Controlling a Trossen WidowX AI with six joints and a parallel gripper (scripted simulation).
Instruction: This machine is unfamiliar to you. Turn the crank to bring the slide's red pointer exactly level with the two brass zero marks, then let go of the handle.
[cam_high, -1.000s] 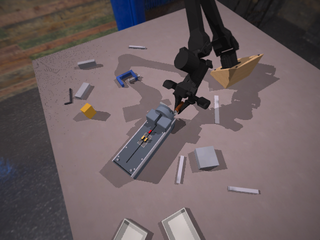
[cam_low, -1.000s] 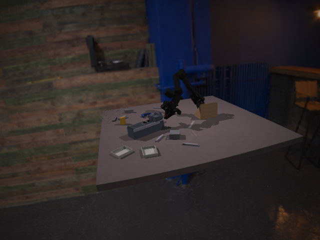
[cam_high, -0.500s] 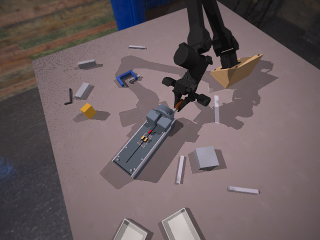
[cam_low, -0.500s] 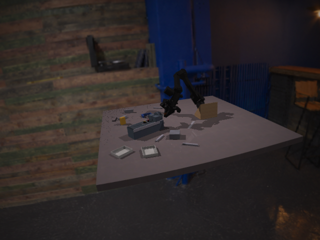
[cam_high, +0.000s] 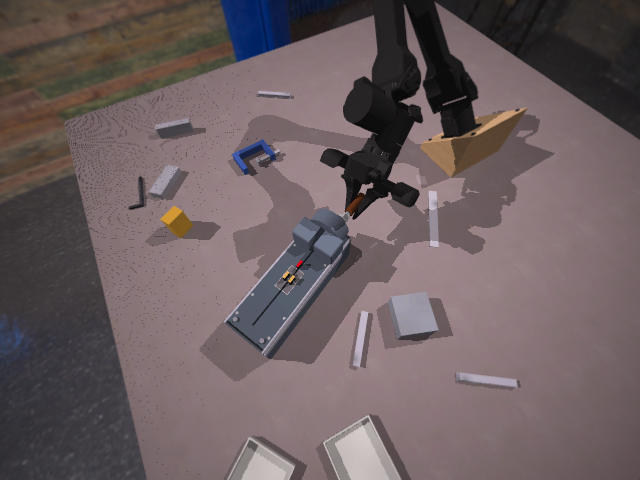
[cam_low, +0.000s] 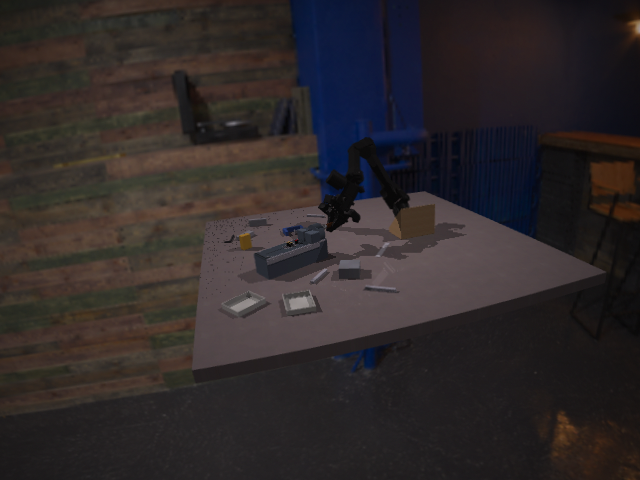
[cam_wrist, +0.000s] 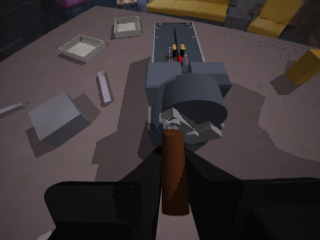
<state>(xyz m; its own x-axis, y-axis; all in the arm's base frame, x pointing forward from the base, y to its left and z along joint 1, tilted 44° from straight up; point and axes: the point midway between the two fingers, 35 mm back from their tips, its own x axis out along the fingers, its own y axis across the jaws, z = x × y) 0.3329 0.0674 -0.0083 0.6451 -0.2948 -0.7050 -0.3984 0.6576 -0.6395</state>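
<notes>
My gripper tip is now 130 mm short of the red pointer, 30 mm to the right of it and 10 mm above it. The rest, counted from my gripper tip: grey block: 210 mm to the left, 70 mm below, 10 mm behind; then blue clamp: 320 mm to the right, 80 mm below, 70 mm ahead; then brown crank handle: 20 mm behind, 20 mm above, 10 mm to the right.
</notes>
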